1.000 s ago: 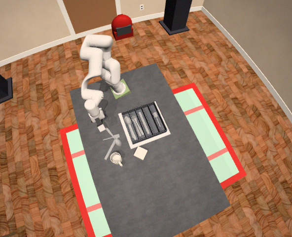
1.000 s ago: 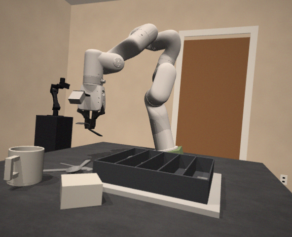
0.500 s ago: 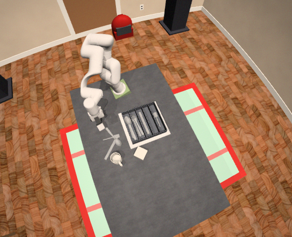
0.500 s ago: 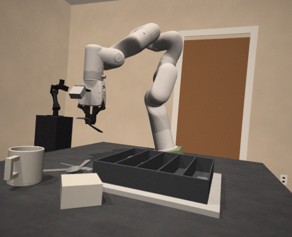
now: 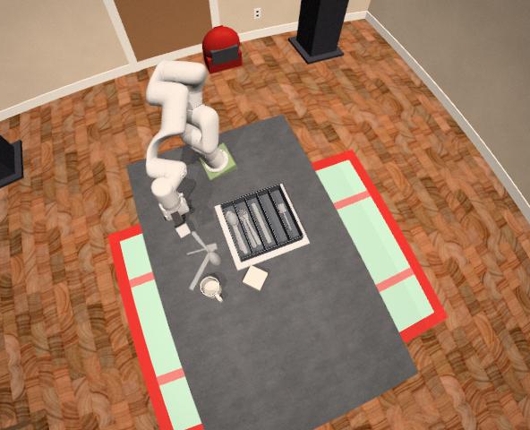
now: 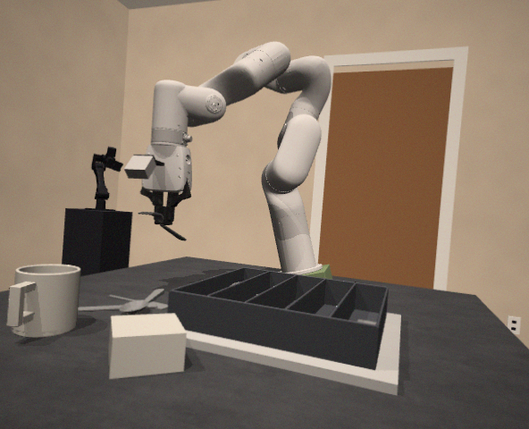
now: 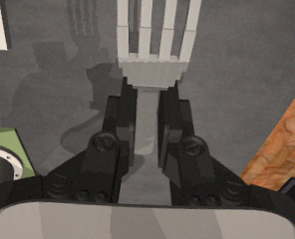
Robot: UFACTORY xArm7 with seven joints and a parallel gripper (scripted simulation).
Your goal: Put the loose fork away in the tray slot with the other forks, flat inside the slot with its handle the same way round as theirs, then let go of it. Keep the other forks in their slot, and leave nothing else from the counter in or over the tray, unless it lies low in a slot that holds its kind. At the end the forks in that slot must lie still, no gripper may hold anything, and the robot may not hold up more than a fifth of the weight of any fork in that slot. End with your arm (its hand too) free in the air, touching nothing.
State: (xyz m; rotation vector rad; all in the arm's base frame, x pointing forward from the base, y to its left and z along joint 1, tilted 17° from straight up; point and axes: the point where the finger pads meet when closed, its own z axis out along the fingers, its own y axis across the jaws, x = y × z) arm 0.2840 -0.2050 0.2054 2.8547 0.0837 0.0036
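The tray is 320 mm to the left of my hand, 110 mm below it and 110 mm ahead of it. Round my hand: cream block (340 mm ahead, 190 mm to the left, 140 mm below); white mug (300 mm ahead, 130 mm below, 10 mm to the left).
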